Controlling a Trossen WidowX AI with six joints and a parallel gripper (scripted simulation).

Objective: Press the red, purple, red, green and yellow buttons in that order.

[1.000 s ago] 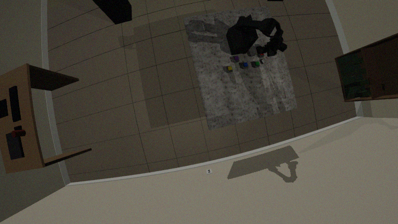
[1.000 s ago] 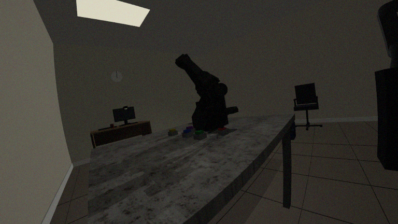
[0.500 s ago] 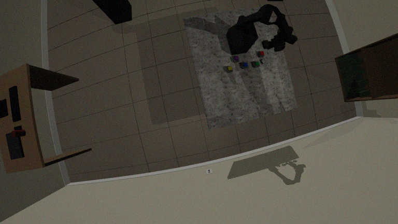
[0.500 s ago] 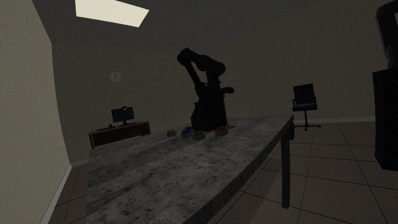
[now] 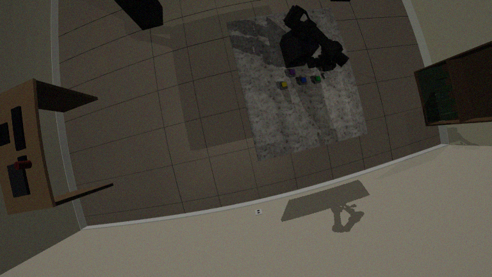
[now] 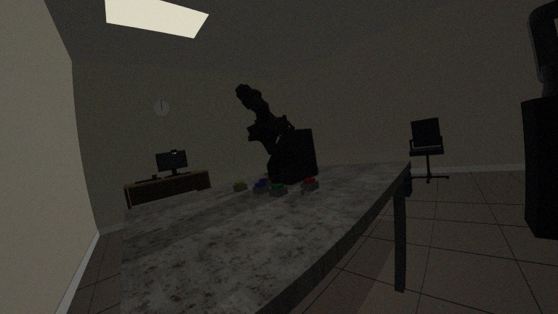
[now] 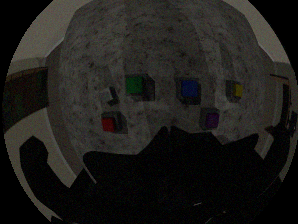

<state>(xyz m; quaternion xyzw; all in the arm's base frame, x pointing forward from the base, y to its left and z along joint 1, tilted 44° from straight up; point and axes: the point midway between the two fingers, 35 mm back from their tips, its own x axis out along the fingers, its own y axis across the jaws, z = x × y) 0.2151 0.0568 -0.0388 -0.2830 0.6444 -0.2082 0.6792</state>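
Right now the purple button is 12 cm to the right of my gripper tip, 11 cm below it and 3 cm behind it. The rest, counted from my gripper tip: green button (11 cm below, 6 cm to the left, 4 cm ahead); then blue button (11 cm below, 5 cm to the right, 4 cm ahead); then red button (13 cm to the left, 11 cm below, 6 cm behind).
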